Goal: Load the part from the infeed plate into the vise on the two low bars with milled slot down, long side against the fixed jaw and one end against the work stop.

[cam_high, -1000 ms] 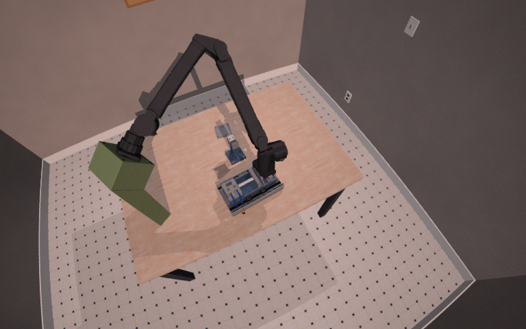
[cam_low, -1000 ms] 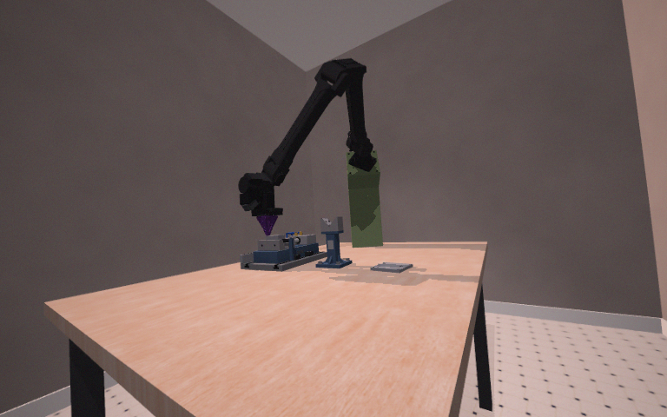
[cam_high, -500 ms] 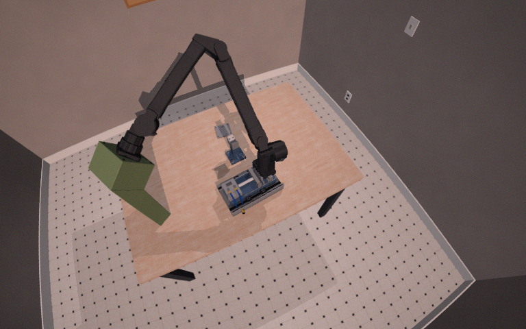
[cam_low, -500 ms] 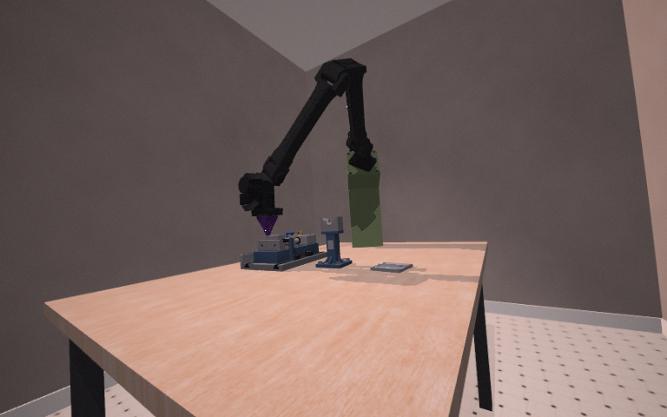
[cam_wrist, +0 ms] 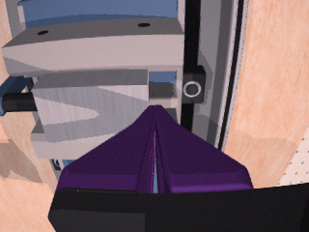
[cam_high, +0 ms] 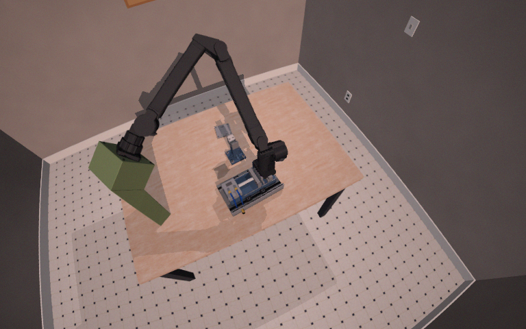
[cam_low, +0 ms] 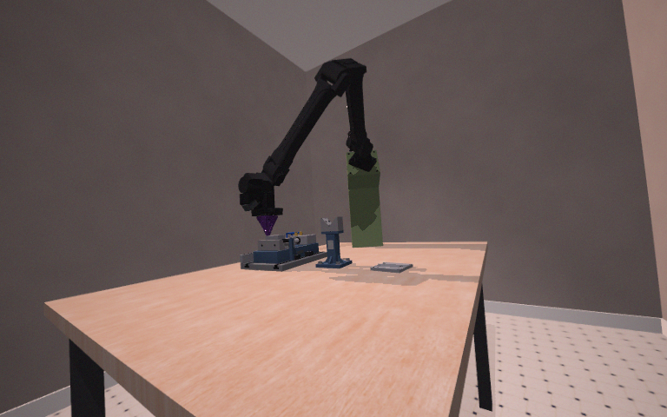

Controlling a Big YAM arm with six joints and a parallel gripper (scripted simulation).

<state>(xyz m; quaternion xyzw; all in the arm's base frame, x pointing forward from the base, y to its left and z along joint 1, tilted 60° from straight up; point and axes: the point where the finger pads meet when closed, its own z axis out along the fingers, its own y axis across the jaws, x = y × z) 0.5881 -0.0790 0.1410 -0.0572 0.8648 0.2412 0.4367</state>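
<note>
Now: hand 20 mm past the part, 30 mm to the right of it and 30 mm above it. From my hand the other things lie so: fixed jaw: 10 mm ahead, 40 mm to the left, 40 mm below; work stop rod: 40 mm behind, 70 mm to the left, 30 mm below; moving jaw: 50 mm behind, 10 mm to the left, 40 mm below.
</note>
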